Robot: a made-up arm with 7 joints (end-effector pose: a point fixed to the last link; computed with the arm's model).
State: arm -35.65 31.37 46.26 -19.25 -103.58 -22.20 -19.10
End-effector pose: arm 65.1 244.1 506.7 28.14 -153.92 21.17
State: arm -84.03 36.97 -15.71 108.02 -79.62 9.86 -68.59
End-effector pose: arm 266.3 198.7 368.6 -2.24 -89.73 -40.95
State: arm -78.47 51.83 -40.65 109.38 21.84 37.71 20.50
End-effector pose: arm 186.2 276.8 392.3 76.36 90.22 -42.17
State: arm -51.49 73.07 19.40 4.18 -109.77 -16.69 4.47
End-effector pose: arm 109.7 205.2 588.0 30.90 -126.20 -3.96
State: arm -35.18 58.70 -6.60 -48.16 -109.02 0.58 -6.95
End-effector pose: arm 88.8 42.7 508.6 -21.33 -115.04 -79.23
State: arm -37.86 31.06 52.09 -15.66 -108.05 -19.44 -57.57
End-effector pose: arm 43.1 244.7 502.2 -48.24 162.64 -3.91
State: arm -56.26 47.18 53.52 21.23 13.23 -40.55 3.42
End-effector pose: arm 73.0 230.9 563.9 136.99 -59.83 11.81
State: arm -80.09 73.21 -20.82 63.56 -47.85 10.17 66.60
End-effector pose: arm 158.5 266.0 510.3 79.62 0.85 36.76
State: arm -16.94 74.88 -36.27 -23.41 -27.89 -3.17 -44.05
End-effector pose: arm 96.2 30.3 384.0 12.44 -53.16 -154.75
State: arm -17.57 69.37 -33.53 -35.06 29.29 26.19 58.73
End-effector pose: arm 81.7 44.1 438.8 150.02 -45.25 -47.87
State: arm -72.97 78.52 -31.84 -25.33 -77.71 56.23 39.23
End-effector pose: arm 145.5 77.5 468.6 74.89 -27.54 -78.49
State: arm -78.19 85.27 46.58 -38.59 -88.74 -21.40 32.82
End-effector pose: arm -100.0 116.8 554.2 -53.04 157.73 -10.69
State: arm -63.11 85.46 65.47 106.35 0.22 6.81 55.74
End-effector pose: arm 26.8 347.5 428.0 41.40 18.72 49.00
